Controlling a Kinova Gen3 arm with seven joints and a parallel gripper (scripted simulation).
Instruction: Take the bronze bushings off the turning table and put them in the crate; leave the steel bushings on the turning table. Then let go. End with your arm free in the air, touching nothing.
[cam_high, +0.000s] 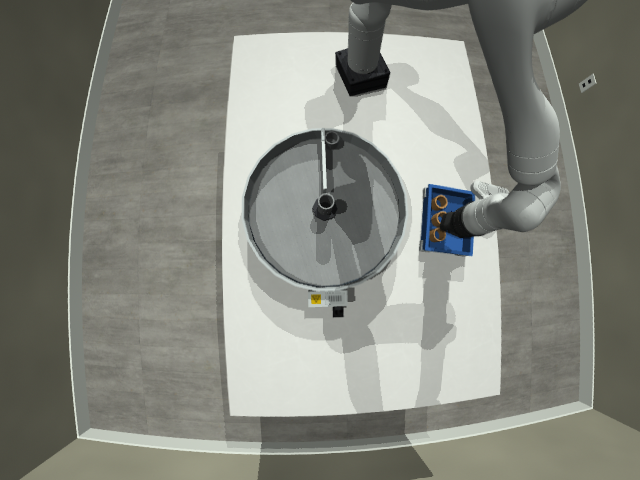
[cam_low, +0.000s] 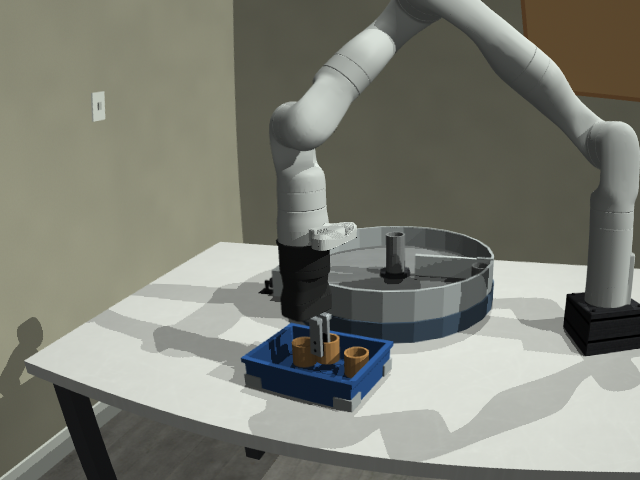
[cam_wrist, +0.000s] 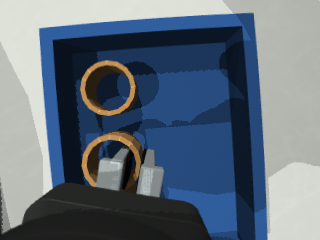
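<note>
The blue crate is 2 cm to the left of my hand and 3 cm below it. Also, from my hand: round turning table: 9 cm behind, 33 cm to the right.
</note>
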